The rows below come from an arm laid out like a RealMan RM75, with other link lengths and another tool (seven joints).
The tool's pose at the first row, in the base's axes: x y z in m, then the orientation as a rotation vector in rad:
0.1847 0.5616 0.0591 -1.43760 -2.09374 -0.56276
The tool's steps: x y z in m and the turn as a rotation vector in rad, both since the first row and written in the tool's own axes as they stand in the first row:
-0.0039 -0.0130 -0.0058 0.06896 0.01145 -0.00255
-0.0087 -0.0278 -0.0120 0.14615 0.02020 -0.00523
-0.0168 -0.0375 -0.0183 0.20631 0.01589 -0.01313
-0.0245 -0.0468 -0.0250 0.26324 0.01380 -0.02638
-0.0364 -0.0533 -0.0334 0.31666 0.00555 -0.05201
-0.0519 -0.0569 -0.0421 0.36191 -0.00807 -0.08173
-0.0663 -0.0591 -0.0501 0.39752 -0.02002 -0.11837
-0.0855 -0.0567 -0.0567 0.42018 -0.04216 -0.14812
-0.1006 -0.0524 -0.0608 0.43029 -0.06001 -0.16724
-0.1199 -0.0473 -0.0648 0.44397 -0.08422 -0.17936
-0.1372 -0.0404 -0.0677 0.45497 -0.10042 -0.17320
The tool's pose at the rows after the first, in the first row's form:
0.1748 0.5508 0.0606 -1.39017 -2.08581 -0.49376
0.1635 0.5385 0.0617 -1.33905 -2.07766 -0.41517
0.1579 0.5255 0.0610 -1.29919 -2.08269 -0.34994
0.1527 0.5127 0.0609 -1.25450 -2.08898 -0.29204
0.1517 0.4969 0.0596 -1.20277 -2.10833 -0.23873
0.1545 0.4792 0.0563 -1.15401 -2.13432 -0.19215
0.1582 0.4633 0.0532 -1.10284 -2.16449 -0.15915
0.1672 0.4464 0.0462 -1.07025 -2.19841 -0.13055
0.1764 0.4346 0.0399 -1.05326 -2.22343 -0.11430
0.1876 0.4201 0.0309 -1.04367 -2.24706 -0.08743
0.1996 0.4084 0.0224 -1.05031 -2.25195 -0.06260

